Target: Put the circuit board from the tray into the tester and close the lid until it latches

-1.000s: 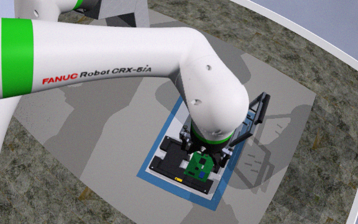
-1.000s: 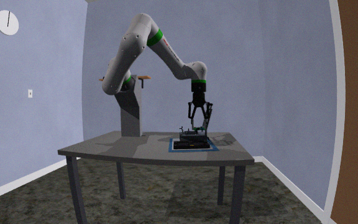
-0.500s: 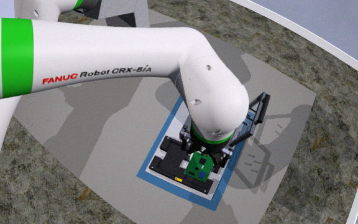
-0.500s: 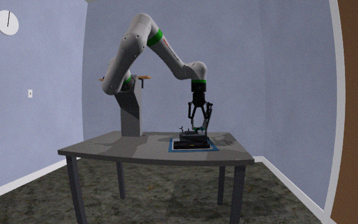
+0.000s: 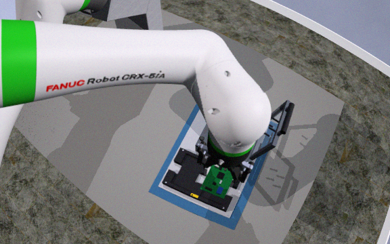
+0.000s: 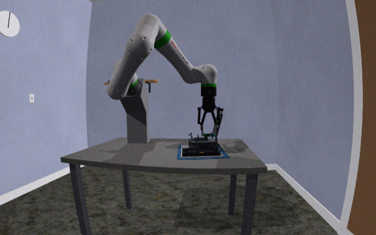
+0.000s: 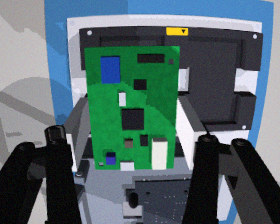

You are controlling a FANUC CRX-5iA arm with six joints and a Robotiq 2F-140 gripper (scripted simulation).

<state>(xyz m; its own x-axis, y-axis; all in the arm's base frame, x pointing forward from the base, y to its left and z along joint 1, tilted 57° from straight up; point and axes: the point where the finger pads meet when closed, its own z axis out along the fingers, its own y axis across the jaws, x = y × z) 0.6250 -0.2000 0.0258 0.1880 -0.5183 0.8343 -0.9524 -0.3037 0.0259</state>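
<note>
My hand is 140 mm past the black latch hook, 200 mm to the right of it and 50 mm above it. Round my hand: green circuit board: 20 mm below; lid: 50 mm ahead, 180 mm to the left, 40 mm above.
</note>
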